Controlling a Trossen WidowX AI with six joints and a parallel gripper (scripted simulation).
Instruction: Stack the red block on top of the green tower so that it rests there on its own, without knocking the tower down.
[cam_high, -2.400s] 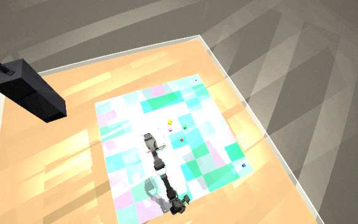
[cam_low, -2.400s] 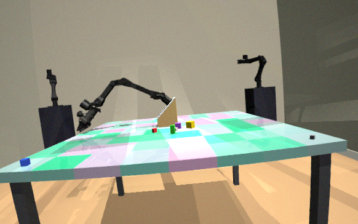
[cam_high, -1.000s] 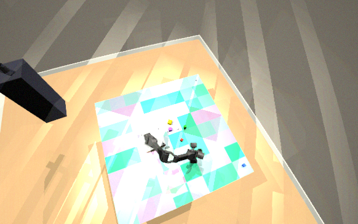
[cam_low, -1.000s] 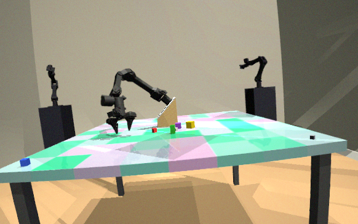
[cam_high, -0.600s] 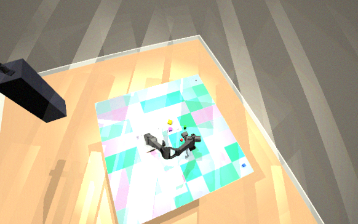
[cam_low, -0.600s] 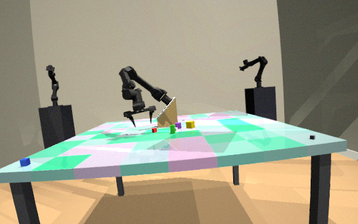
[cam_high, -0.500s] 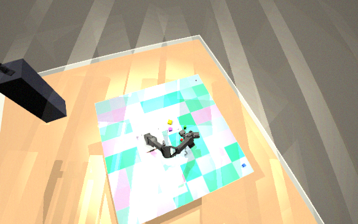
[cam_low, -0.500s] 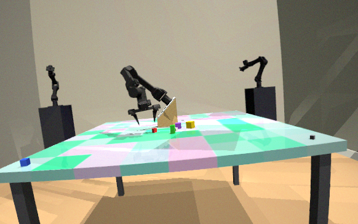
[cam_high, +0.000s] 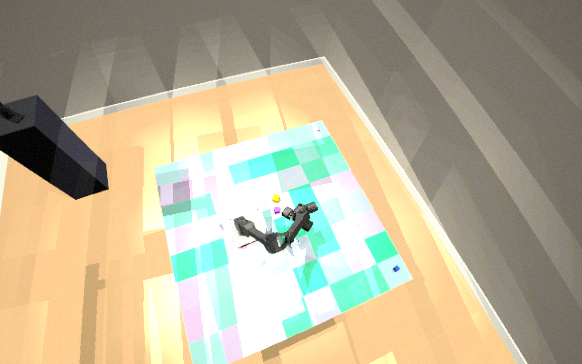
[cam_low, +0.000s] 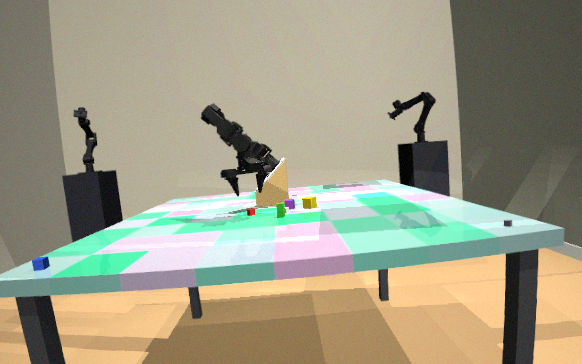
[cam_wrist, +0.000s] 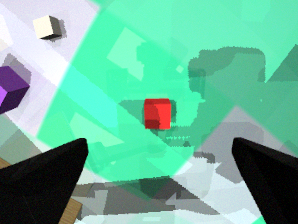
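The red block lies 7 cm below my gripper tip. From my gripper tip the other things lie so: purple block (7 cm behind, 15 cm to the left, 6 cm below); yellow block (4 cm behind, 22 cm to the left, 6 cm below); white block (1 cm ahead, 13 cm to the left, 7 cm below).
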